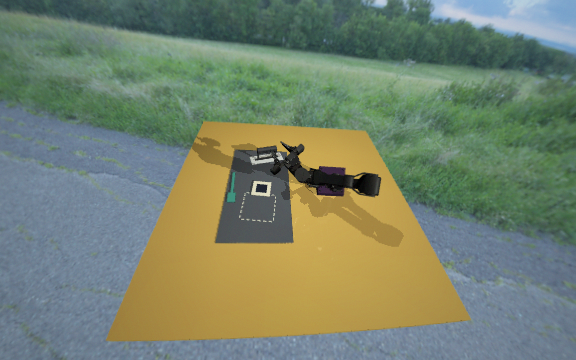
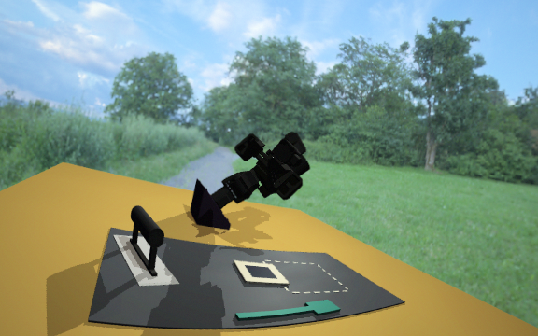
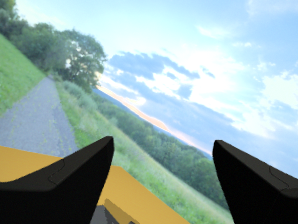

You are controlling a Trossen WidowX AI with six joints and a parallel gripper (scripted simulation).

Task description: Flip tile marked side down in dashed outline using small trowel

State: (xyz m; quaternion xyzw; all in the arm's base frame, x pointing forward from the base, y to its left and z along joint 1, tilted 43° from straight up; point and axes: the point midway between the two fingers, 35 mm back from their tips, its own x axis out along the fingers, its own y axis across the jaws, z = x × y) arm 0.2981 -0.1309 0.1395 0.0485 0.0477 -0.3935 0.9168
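Now: the dark mat 280 mm below my gripper tip, 80 mm ahead of it and 30 mm to the left of it. Round my gripper tip: tile (260 mm below, 60 mm ahead, 40 mm to the left); green trowel (260 mm below, 220 mm ahead, 60 mm to the left).
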